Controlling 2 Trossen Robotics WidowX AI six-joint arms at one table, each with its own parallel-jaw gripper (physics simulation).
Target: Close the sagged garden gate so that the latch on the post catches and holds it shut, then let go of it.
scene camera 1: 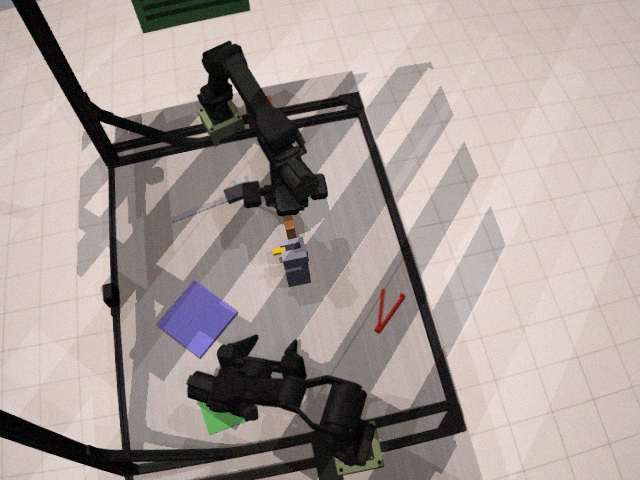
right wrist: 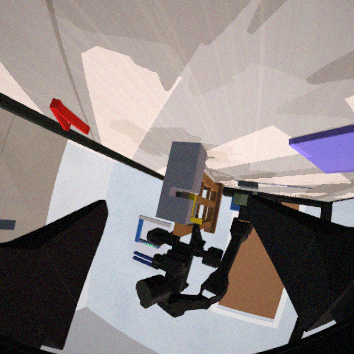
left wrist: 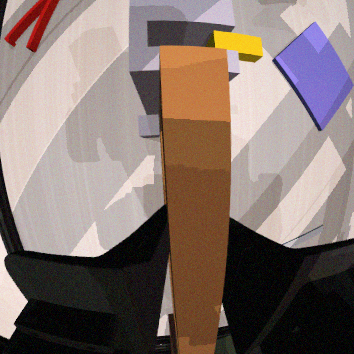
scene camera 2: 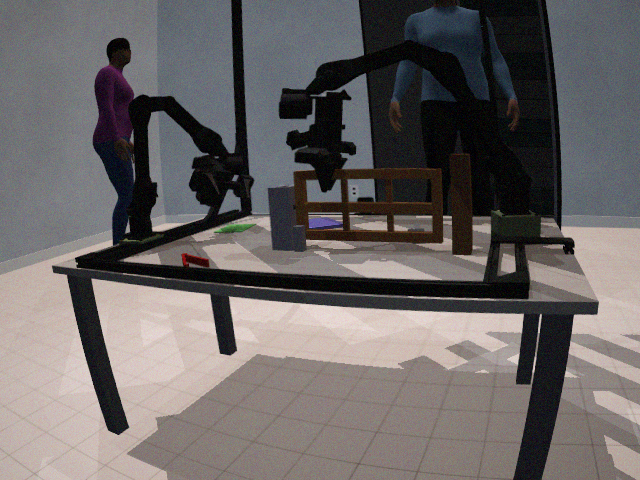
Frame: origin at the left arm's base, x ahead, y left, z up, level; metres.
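Seen in the pictures: left gripper, fingertip midpoint: (scene camera 2: 326, 191); right gripper, fingertip midpoint: (scene camera 1: 276, 338) (right wrist: 178, 204) (scene camera 2: 233, 198); left arm's base, origin of the base link: (scene camera 1: 219, 114) (scene camera 2: 515, 212); right arm's base, origin of the base link: (scene camera 1: 356, 447) (scene camera 2: 141, 237).
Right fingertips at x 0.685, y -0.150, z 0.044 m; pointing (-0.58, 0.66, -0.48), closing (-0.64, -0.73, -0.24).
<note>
Pixels of each thing's top centre, then the offset from my right fingertips to it. "spot": a spot on its surface instead.
- brown wooden gate, middle of its top: (left wrist: 214, 343) (scene camera 2: 353, 168) (scene camera 1: 276, 182) (right wrist: 197, 230) dy +0.164, dx -0.317, dz +0.065 m
- brown hinge post, surface spot: (scene camera 2: 461, 204) spot: dy +0.258, dx -0.533, dz -0.007 m
- yellow latch piece, surface spot: (left wrist: 237, 44) (right wrist: 192, 221) (scene camera 1: 279, 249) spot: dy +0.097, dx -0.175, dz +0.028 m
- purple square, surface spot: (left wrist: 316, 75) (scene camera 1: 201, 313) spot: dy -0.126, dx -0.180, dz -0.098 m
- green square, surface spot: (scene camera 1: 219, 419) (scene camera 2: 232, 226) spot: dy -0.195, dx +0.073, dz -0.105 m
- red V-shaped object, surface spot: (right wrist: 69, 117) (scene camera 2: 193, 257) (scene camera 1: 379, 314) spot: dy +0.242, dx +0.029, dz -0.097 m
- dark block, middle of its top: (scene camera 1: 208, 197) (right wrist: 270, 190) dy +0.019, dx -0.471, dz -0.088 m
The brown wooden gate (scene camera 1: 289, 227) (scene camera 2: 392, 174) (left wrist: 196, 145) (right wrist: 218, 205) stands upright between the brown hinge post (scene camera 2: 461, 204) and the grey-blue latch post (scene camera 1: 297, 273) (scene camera 2: 281, 219) (left wrist: 142, 55) (right wrist: 181, 170). Its free end is right at the latch post. A yellow latch piece (scene camera 1: 278, 251) (left wrist: 237, 44) (right wrist: 196, 220) sticks out beside that end. Whether it has caught, I cannot tell. My left gripper (scene camera 2: 326, 180) (left wrist: 185, 210) is shut on the gate's top rail, near the free end. My right gripper (scene camera 1: 275, 342) (right wrist: 178, 204) is open and empty, well away from the gate.
A purple square (scene camera 1: 197, 318) (scene camera 2: 323, 223) (left wrist: 316, 75) and a green square (scene camera 1: 219, 419) (scene camera 2: 235, 227) lie on the table. A red V-shaped object (scene camera 1: 379, 322) (scene camera 2: 195, 259) (right wrist: 69, 117) lies near the black frame rail. A dark block (scene camera 1: 234, 193) with a thin rod lies beside my left gripper in scene camera 1.
</note>
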